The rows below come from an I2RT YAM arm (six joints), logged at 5 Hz.
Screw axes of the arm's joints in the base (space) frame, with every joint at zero. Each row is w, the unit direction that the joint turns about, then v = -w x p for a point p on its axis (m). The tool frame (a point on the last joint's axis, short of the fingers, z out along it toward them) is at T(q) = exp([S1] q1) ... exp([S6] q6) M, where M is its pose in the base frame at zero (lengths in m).
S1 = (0, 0, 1, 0, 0, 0)
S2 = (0, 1, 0, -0.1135, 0, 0.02)
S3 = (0, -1, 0, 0.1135, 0, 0.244)
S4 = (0, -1, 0, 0.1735, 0, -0.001)
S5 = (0, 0, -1, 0, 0.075, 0)
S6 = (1, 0, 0, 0, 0.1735, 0)
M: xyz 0.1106 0 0.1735 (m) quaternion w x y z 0.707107 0 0.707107 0
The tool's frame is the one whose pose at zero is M.
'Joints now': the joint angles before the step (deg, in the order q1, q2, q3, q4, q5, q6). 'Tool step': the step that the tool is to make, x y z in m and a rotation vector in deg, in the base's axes. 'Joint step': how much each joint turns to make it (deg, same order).
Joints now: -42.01, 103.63, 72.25, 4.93, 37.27, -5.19
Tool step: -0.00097, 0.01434, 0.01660, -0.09, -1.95, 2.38
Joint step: 1.31, -3.43, -0.62, -1.75, -1.49, 0.79
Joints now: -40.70, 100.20, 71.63, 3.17, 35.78, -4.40
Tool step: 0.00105, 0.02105, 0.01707, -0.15, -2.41, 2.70
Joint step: 2.38, -3.86, -0.88, -1.85, -0.89, 1.41
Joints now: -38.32, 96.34, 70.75, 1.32, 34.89, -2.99
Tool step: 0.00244, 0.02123, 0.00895, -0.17, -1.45, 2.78
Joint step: 2.72, -3.00, -1.49, -0.69, -0.35, 0.79
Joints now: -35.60, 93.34, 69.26, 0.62, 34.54, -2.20
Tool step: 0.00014, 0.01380, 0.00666, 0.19, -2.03, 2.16
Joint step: 1.67, -2.20, -1.06, -0.27, -0.96, 1.23
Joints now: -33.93, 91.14, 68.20, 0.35, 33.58, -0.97
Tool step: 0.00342, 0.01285, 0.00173, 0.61, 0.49, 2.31
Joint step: 1.94, -1.05, -0.35, -1.50, -0.44, 0.09
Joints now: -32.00, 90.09, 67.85, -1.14, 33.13, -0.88
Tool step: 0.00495, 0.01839, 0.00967, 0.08, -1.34, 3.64
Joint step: 2.82, -1.76, 0.18, -1.06, -1.05, 0.44
